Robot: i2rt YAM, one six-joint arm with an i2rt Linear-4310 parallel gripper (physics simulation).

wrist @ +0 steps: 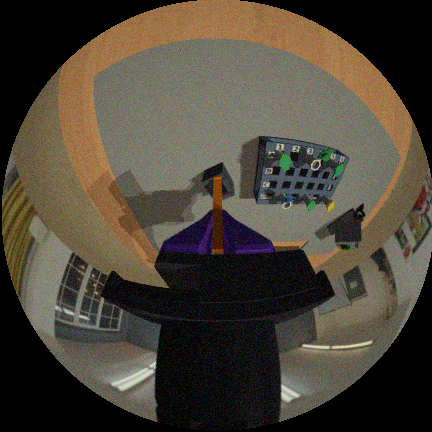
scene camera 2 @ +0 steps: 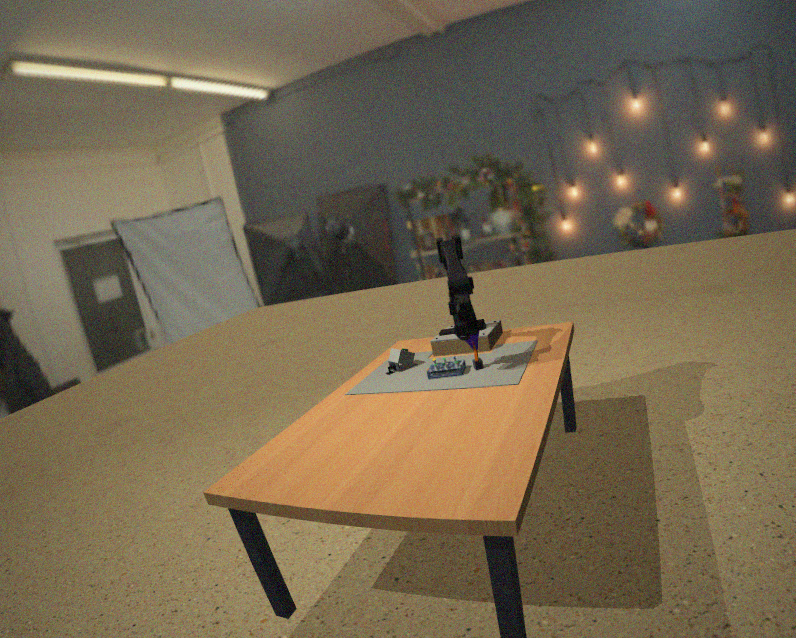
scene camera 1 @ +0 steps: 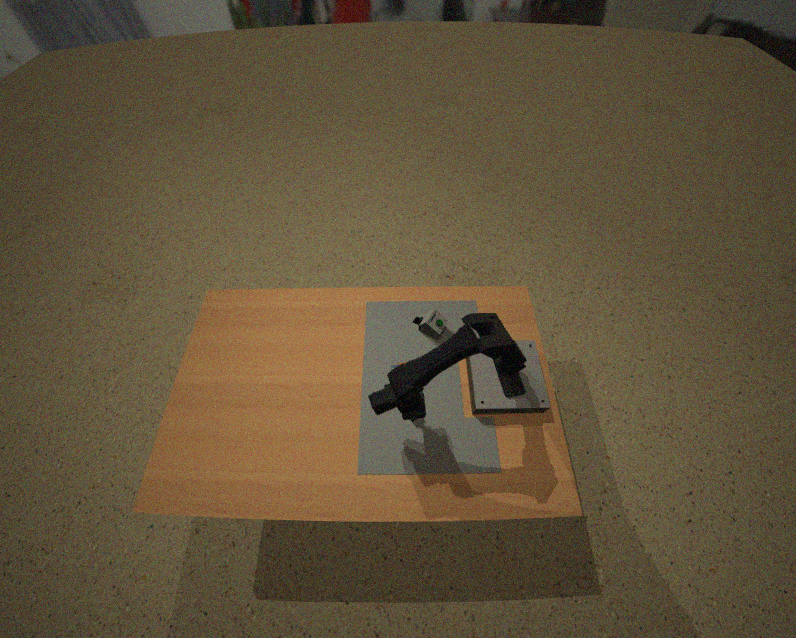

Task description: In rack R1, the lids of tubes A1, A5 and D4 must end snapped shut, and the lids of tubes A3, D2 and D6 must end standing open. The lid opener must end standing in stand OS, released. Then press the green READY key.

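Frame: origin at the arm's base, x right, y ahead, z up, level; metres.
Where they show: gripper, between the fingertips: (wrist: pixel 217 214) (scene camera 2: pixel 475 349) (scene camera 1: pixel 417 410); arm's base, origin of its link: (scene camera 1: pixel 505 368).
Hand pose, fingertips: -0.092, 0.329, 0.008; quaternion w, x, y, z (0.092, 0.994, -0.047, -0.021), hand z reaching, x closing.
Each offset is from my fingertips to the top centre of the thing, as dx, dy, dz. "*": to the spot under its first point. Level surfaces: height alone.
My gripper (wrist: pixel 217 214) (scene camera 2: pixel 473 342) has purple fingers and is shut on the orange lid opener @[+0.001, +0.006, +0.040] (wrist: pixel 217 197) (scene camera 2: pixel 478 361). It holds the opener upright, with the tip pointing down at the dark stand OS @[+0.001, +0.006, -0.037] (wrist: pixel 225 181) and close above it. The blue rack R1 @[+0.121, +0.021, -0.013] (wrist: pixel 262 179) (scene camera 2: pixel 448 367) lies just right of the stand in the wrist view. It carries tubes with green lids @[+0.069, +0.047, -0.021] (wrist: pixel 285 162), a white ring @[* +0.112, +0.044, -0.027] (wrist: pixel 315 164), and blue, green and yellow lids along row D. I cannot tell which lids are snapped shut. The dark key box @[+0.320, -0.126, +0.015] (wrist: pixel 348 229) (scene camera 1: pixel 431 325) (scene camera 2: pixel 402 361) with the green READY key @[+0.305, -0.143, +0.006] (wrist: pixel 344 245) (scene camera 1: pixel 440 323) stands beyond the rack.
Everything stands on a grey mat @[dz -0.069] (scene camera 1: pixel 396 355) (scene camera 2: pixel 510 374) (wrist: pixel 181 100) on the wooden table @[dz -0.072] (scene camera 1: pixel 269 393) (scene camera 2: pixel 408 456). The arm's base plate (scene camera 1: pixel 491 389) sits at the mat's right edge. In scene camera 1 the arm hides the rack and stand.
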